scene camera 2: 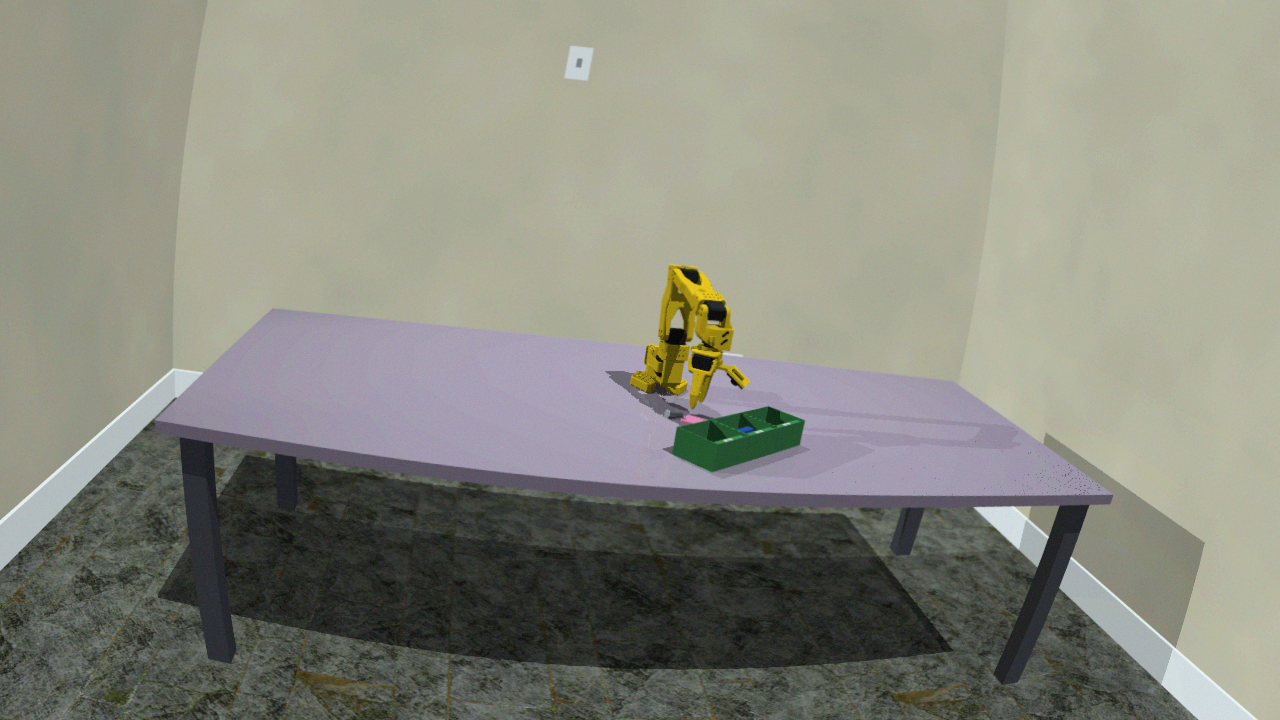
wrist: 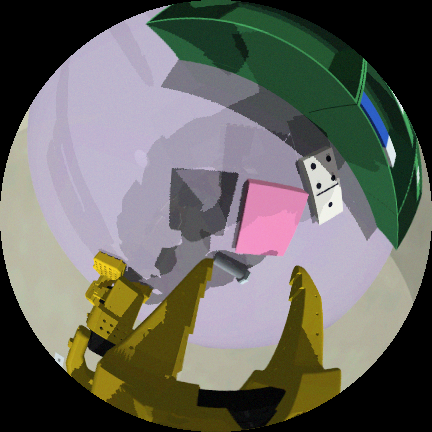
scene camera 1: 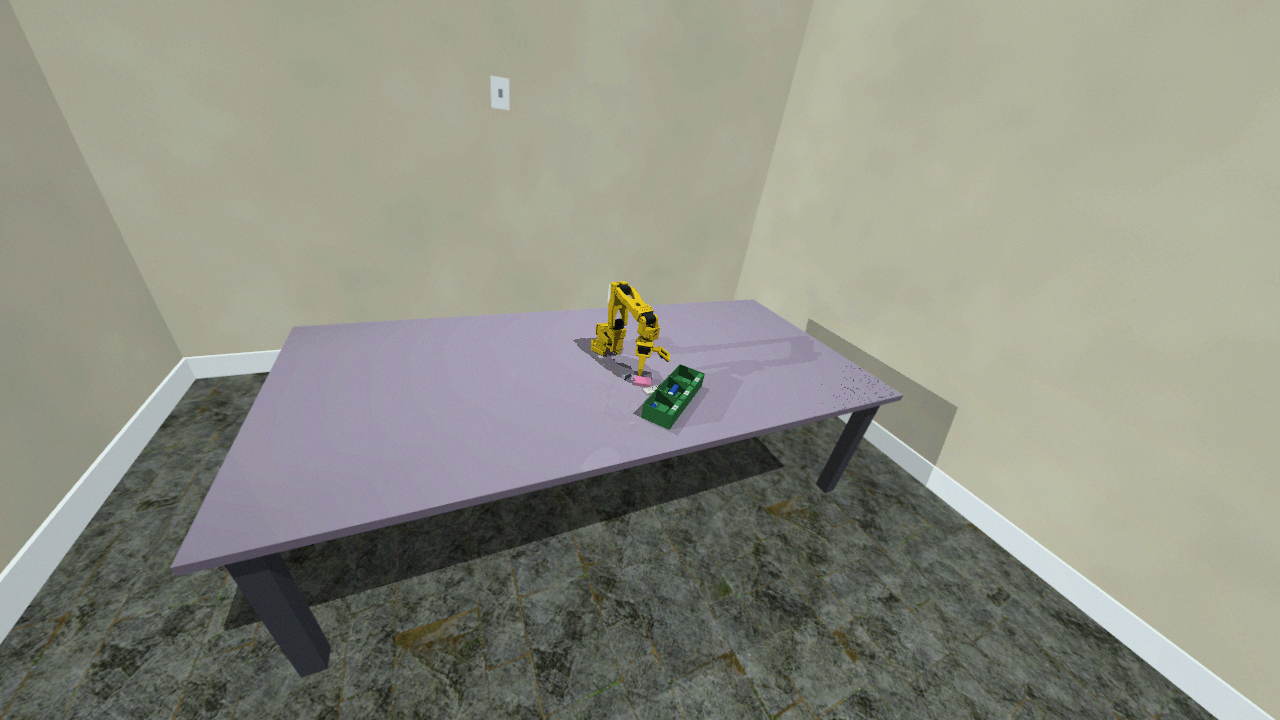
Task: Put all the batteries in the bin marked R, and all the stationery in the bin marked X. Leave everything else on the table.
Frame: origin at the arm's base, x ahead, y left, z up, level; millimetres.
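Seen in the pictures: end effector, tool point: [scene camera 2: 700, 400] [wrist: 212, 266] [scene camera 1: 641, 366]; arm's base, origin of the base link: [scene camera 2: 660, 390] [wrist: 128, 276] [scene camera 1: 608, 351].
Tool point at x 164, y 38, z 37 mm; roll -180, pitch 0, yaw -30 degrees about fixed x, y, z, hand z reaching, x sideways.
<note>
Offsets run from my tool point to a thing's top centre. "pt": to the spot under its first point. Level surfaces: height alone.
My gripper [scene camera 1: 654, 365] [scene camera 2: 719, 394] [wrist: 254, 264] is open and empty, with a V-shaped gap between its jaws, above the table. In the wrist view, a dark grey cylinder {dy -41, dx -7, dz -24 mm} [wrist: 230, 266] with a lighter end, like a battery, lies past the left jaw's tip; it also shows in scene camera 2 [scene camera 2: 669, 413]. A pink square block {dy -6, dx +34, dz -27 mm} [wrist: 272, 217] [scene camera 1: 641, 380] [scene camera 2: 691, 419] lies beside it. A green three-compartment bin tray {dy +45, dx +138, dz +9 mm} [scene camera 1: 659, 417] [scene camera 2: 695, 449] [wrist: 300, 82] holds a blue block with a white end {dy +42, dx +128, dz -7 mm} [wrist: 375, 119] [scene camera 1: 674, 389] [scene camera 2: 745, 429] in its middle compartment. The bin letters are not readable.
A white domino {dy +3, dx +81, dz -30 mm} [wrist: 322, 192] [scene camera 1: 649, 390] lies between the pink block and the tray. A small blue patch {pt dy -38, dx +167, dz -17 mm} [scene camera 1: 653, 405] shows in the tray's near compartment in scene camera 1. The arm's base stands behind these things on the purple table {dz -37 mm} [scene camera 1: 402, 402] [scene camera 2: 429, 394].
</note>
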